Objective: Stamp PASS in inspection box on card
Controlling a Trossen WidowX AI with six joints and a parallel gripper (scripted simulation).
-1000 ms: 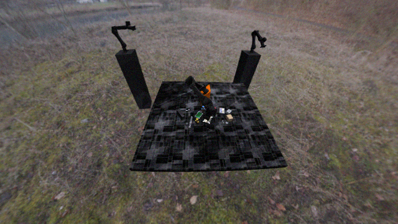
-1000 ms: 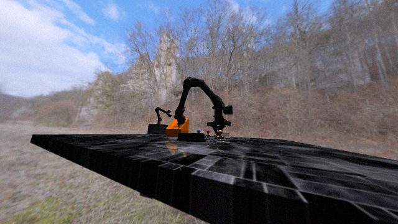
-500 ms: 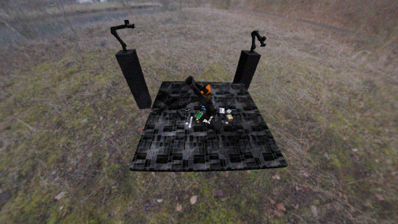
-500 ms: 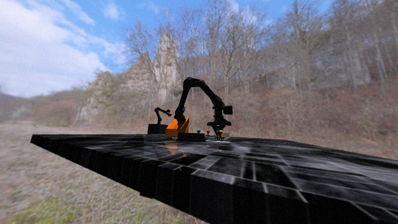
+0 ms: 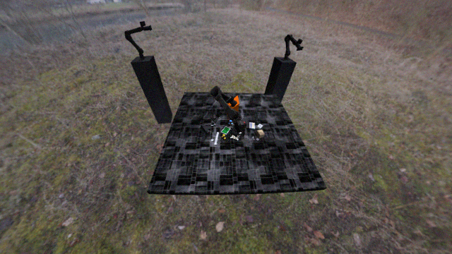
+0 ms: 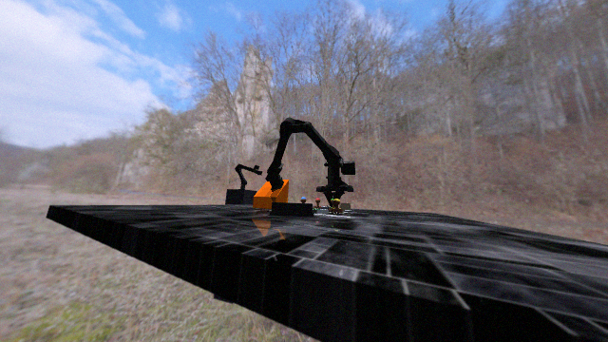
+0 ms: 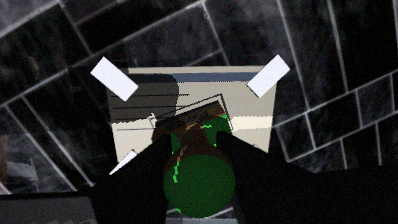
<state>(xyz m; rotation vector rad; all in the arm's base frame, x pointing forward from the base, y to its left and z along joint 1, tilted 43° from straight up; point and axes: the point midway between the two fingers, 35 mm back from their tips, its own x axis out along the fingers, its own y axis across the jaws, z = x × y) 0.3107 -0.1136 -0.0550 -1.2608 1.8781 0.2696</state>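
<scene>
My gripper tip is now 3 cm above the cream card. Also, from my gripper tip: green stamp (right at my gripper tip); then yellow stamp (3 cm ahead, 13 cm to the right); then green ink pad (6 cm behind, 9 cm to the right, 2 cm below).
</scene>
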